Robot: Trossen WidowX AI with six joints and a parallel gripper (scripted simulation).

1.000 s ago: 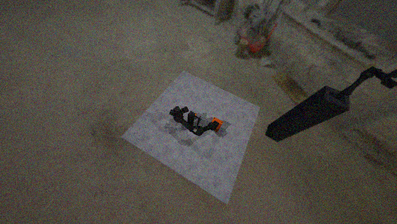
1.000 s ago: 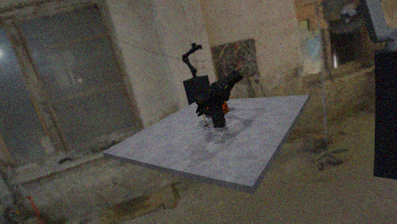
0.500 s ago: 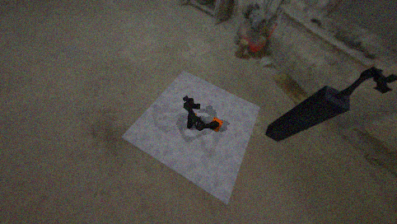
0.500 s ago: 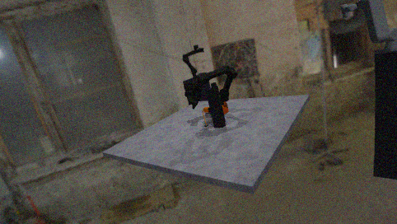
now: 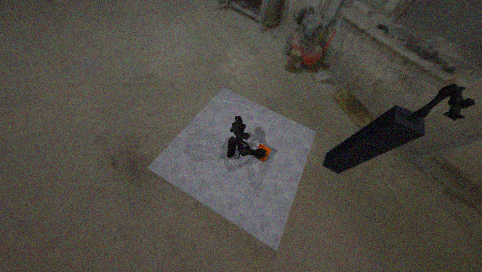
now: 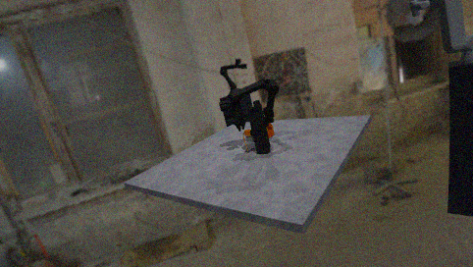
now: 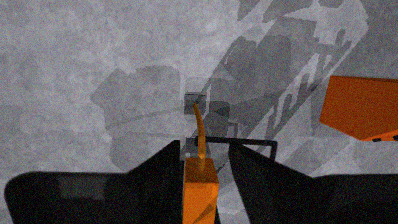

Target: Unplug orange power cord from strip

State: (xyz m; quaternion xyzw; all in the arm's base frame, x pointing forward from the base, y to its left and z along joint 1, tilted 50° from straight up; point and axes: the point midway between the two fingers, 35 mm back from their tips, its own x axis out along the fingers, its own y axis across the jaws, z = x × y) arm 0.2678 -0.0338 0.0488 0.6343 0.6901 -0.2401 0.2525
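Now: gripper tip 7 cm to the right of the orange plug, 1 cm past it and 1 cm above it.
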